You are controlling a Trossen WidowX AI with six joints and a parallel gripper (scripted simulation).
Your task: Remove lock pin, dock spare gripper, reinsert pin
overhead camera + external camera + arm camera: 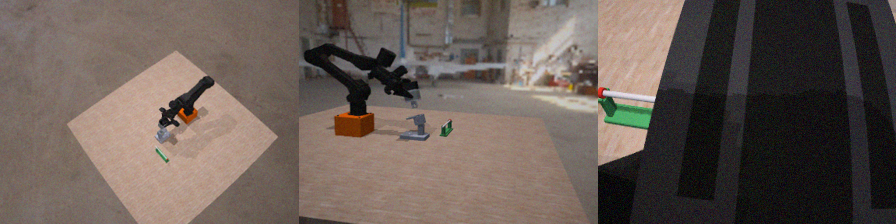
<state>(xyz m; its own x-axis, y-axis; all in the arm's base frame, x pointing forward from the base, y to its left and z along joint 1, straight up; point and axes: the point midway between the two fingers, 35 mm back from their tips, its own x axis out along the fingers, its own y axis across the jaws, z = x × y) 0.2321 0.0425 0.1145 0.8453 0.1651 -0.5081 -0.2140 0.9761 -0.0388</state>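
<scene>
The green cradle lies 16 cm below my gripper tip, 15 cm to the left of it and 9 cm ahead of it. Also, from my gripper tip: spare gripper 1 cm behind, 1 cm above; then mount 13 cm below, 1 cm to the left, 1 cm ahead.
</scene>
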